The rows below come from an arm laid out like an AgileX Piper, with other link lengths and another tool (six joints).
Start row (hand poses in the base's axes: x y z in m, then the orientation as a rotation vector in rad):
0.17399, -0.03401, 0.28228, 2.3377, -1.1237, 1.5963
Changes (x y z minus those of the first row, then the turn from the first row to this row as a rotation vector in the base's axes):
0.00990, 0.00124, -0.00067, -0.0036, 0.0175, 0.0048
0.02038, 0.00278, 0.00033, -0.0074, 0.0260, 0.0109
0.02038, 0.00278, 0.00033, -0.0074, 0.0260, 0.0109
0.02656, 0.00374, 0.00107, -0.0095, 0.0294, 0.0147
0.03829, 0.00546, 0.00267, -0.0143, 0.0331, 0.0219
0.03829, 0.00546, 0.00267, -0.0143, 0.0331, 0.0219
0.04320, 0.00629, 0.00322, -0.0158, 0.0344, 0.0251
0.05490, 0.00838, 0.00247, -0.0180, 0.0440, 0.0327
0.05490, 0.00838, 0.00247, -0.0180, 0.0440, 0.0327
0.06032, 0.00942, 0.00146, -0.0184, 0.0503, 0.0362
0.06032, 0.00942, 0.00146, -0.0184, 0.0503, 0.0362
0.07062, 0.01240, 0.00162, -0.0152, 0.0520, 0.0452
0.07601, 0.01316, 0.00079, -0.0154, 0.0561, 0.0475
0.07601, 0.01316, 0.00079, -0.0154, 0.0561, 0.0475
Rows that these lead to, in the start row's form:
0.18389, -0.03277, 0.28161, 2.3492, -1.1116, 1.5749
0.19437, -0.03123, 0.28261, 2.3569, -1.0998, 1.5661
0.19437, -0.03123, 0.28261, 2.3569, -1.0998, 1.5661
0.20055, -0.03027, 0.28335, 2.3609, -1.0932, 1.5632
0.21228, -0.02855, 0.28495, 2.3664, -1.0802, 1.5613
0.21228, -0.02855, 0.28495, 2.3664, -1.0802, 1.5613
0.21719, -0.02772, 0.28550, 2.3691, -1.0751, 1.5609
0.22889, -0.02563, 0.28475, 2.3796, -1.0633, 1.5506
0.22889, -0.02563, 0.28475, 2.3796, -1.0633, 1.5506
0.23431, -0.02459, 0.28374, 2.3857, -1.0581, 1.5433
0.23431, -0.02459, 0.28374, 2.3857, -1.0581, 1.5433
0.24461, -0.02161, 0.28390, 2.3968, -1.0520, 1.5431
0.25000, -0.02085, 0.28307, 2.4009, -1.0486, 1.5382
0.25000, -0.02085, 0.28307, 2.4009, -1.0486, 1.5382

